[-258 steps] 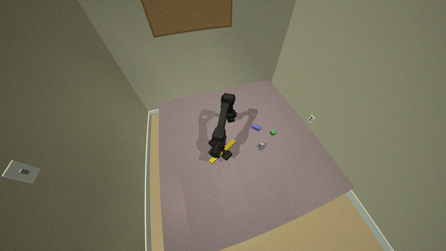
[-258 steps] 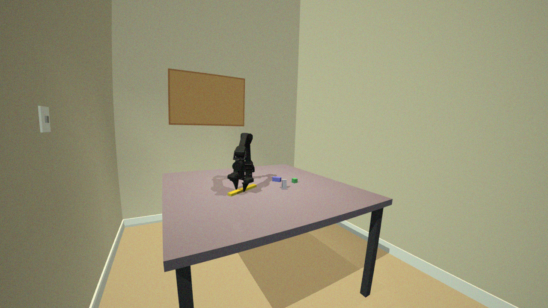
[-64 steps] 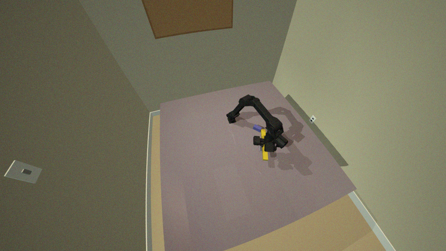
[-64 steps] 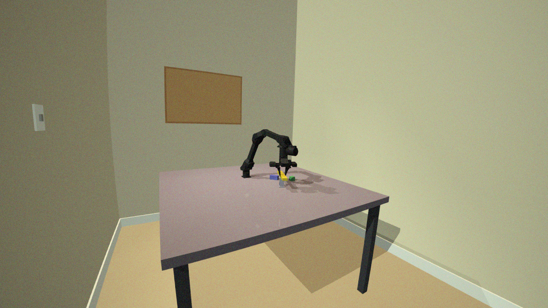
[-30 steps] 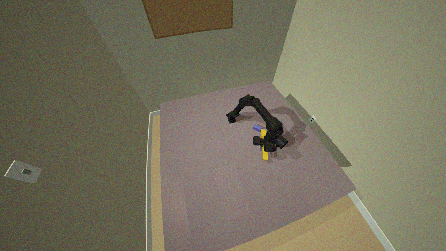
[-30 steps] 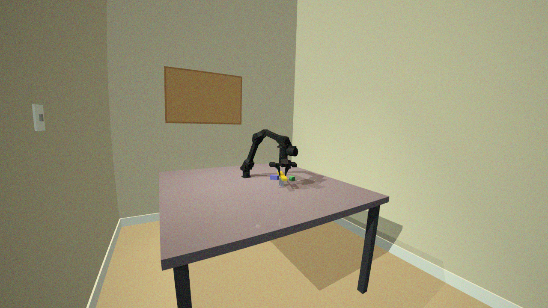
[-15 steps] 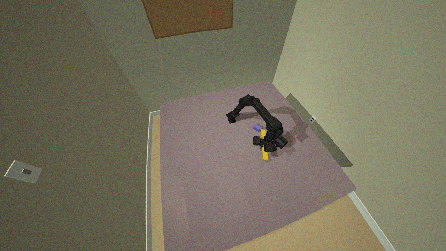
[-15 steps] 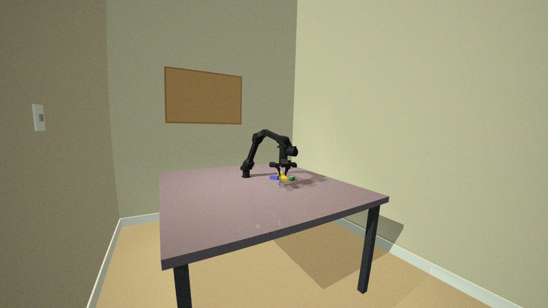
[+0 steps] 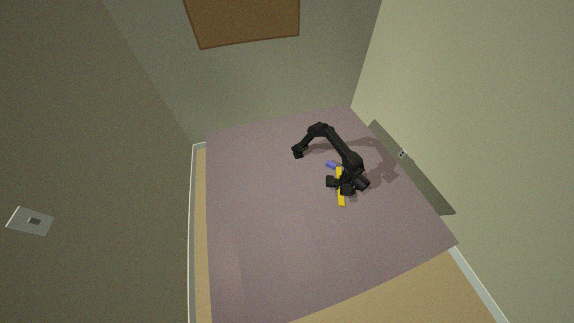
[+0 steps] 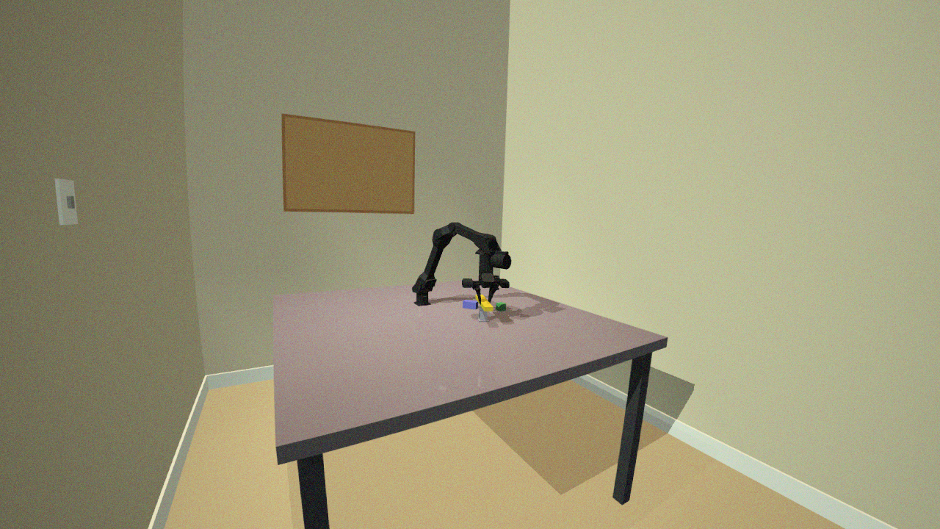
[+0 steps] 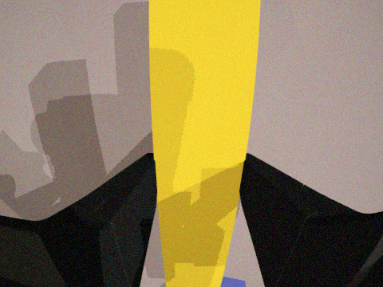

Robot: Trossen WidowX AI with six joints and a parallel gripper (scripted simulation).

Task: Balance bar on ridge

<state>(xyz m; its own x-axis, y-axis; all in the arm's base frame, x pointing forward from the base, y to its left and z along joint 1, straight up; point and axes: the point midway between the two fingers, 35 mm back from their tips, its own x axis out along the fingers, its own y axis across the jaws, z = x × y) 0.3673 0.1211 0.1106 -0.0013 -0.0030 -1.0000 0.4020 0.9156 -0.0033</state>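
The yellow bar is 3 cm behind my gripper tip and 1 cm to the left of it. Also, from my gripper tip: blue block: 21 cm behind, 6 cm to the left, 6 cm below; green cube: 17 cm to the left, 11 cm behind, 6 cm below.
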